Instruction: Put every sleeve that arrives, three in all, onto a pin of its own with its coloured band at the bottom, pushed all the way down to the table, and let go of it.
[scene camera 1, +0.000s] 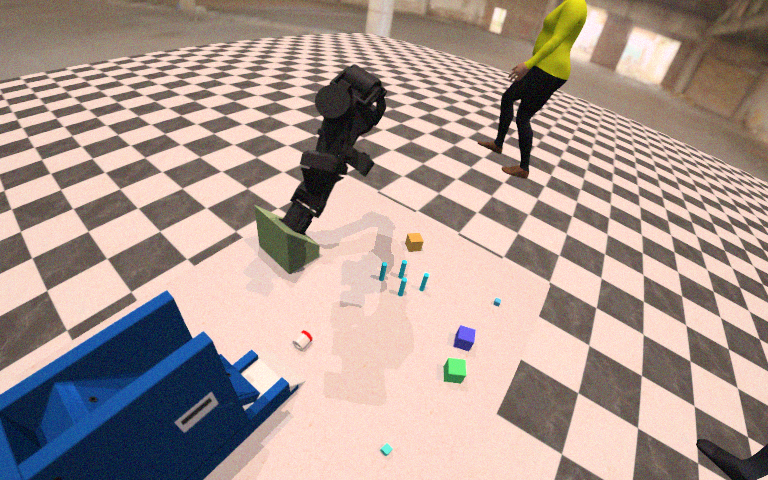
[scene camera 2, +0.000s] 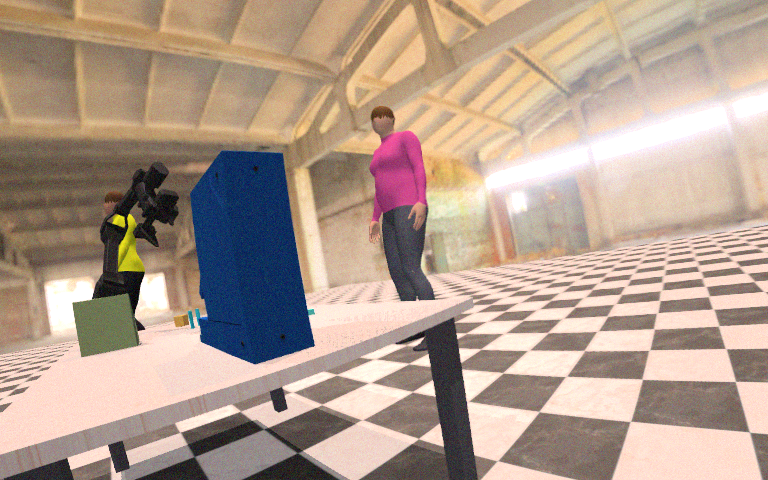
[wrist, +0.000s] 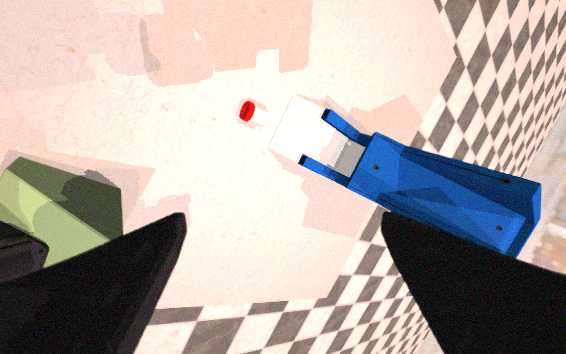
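A white sleeve (scene camera 1: 301, 341) (wrist: 255, 115) with a red band lies on its side on the table, just off the mouth of the blue chute. In the wrist view its banded end faces left, away from the chute. Four thin cyan pins (scene camera 1: 383, 271) (scene camera 1: 403, 269) (scene camera 1: 402, 286) (scene camera 1: 423, 281) stand upright in a group, with no sleeve on them. In scene camera 2 part of the group shows behind the blue housing. My gripper (scene camera 2: 148, 233) (wrist: 285, 221) is open and empty, high above the table. The sleeve lies beyond its fingertips in the wrist view.
The tall blue housing (scene camera 1: 141, 424) (scene camera 2: 249, 254) (wrist: 445, 200) stands beside the sleeve. A green block (scene camera 1: 286, 249) (scene camera 2: 105, 325) (wrist: 90, 205) is by the arm's base. Orange (scene camera 1: 414, 242), violet (scene camera 1: 464, 337) and green (scene camera 1: 454, 370) cubes and two small cyan cubes (scene camera 1: 497, 302) (scene camera 1: 386, 449) lie around the pins.
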